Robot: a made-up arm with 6 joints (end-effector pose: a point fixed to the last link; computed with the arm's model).
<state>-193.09 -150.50 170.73 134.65 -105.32 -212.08</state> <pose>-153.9 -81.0 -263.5 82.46 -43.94 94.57</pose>
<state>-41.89 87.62 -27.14 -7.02 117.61 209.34</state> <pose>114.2 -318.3 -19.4 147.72 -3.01 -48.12</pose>
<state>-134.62 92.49 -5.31 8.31 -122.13 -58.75</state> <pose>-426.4 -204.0 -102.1 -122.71 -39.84 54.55</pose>
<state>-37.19 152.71 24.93 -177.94 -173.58 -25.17</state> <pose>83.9 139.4 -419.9 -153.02 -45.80 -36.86</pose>
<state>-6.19 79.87 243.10 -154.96 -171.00 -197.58</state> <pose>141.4 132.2 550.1 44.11 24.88 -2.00</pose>
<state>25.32 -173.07 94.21 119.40 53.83 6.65</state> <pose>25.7 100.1 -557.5 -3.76 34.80 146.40</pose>
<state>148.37 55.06 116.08 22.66 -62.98 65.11</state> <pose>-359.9 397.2 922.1 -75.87 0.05 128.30</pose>
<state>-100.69 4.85 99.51 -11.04 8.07 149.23</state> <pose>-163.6 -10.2 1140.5 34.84 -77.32 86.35</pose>
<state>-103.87 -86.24 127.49 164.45 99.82 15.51</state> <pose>333.5 700.0 79.8 13.00 -62.15 41.69</pose>
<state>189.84 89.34 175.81 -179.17 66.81 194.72</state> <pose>-463.3 -244.7 672.6 -14.77 -19.66 -170.97</pose>
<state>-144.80 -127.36 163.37 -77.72 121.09 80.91</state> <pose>299.8 253.6 -400.5 -56.50 -33.19 124.35</pose>
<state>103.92 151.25 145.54 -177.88 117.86 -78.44</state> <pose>-301.4 543.4 -164.8 82.25 56.37 -72.69</pose>
